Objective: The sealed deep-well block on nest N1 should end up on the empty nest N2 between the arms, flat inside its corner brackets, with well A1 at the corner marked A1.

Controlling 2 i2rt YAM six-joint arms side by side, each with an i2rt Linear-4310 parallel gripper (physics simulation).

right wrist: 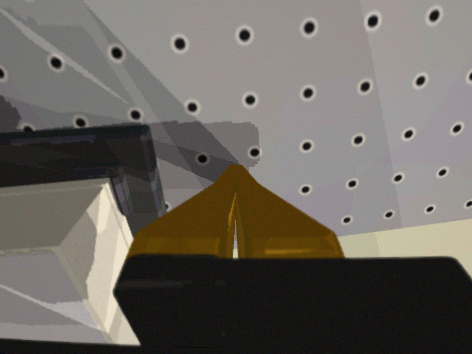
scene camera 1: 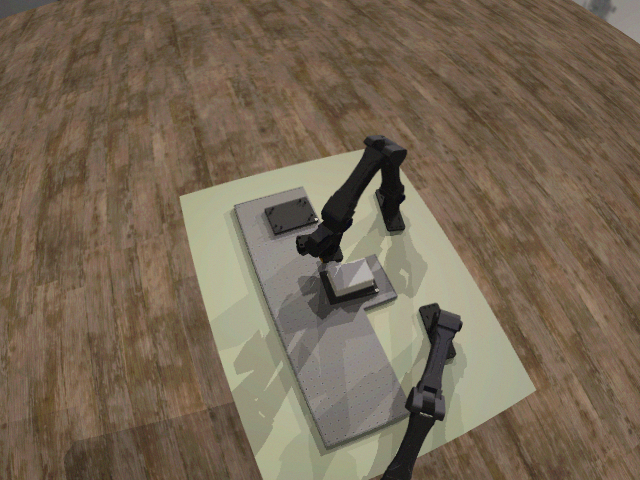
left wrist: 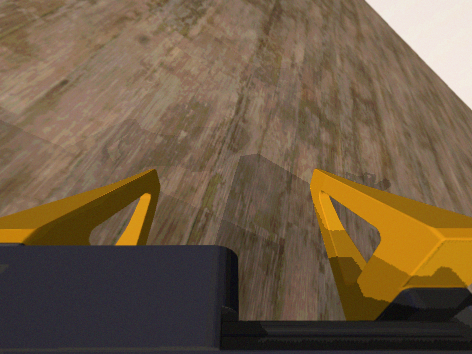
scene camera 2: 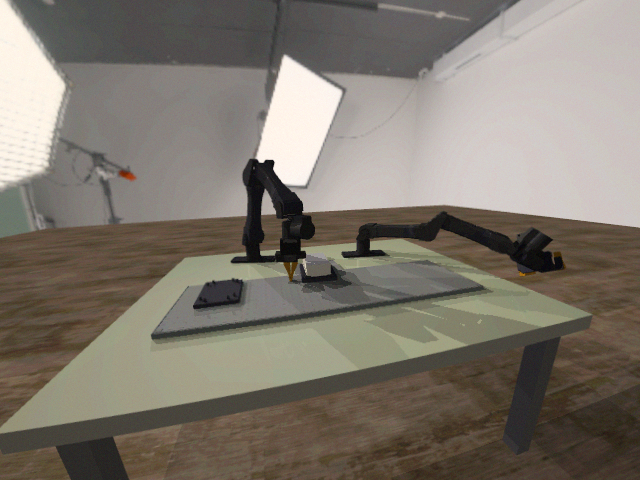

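Note:
The pale deep-well block sits on the dark nest N2 between the arms and looks about level. Its seating in the corner brackets and its well A1 are too small or hidden to tell. The other dark nest, N1, is empty, its corner brackets bare. My right gripper is shut and empty, pointing down beside the block, with a gap between them. My left gripper is open and empty, out past the table's edge.
Both nests stand on a grey perforated board on the pale green table. In scene camera 1 the left arm reaches over the table's lower edge. The wooden floor shows beneath my left fingers.

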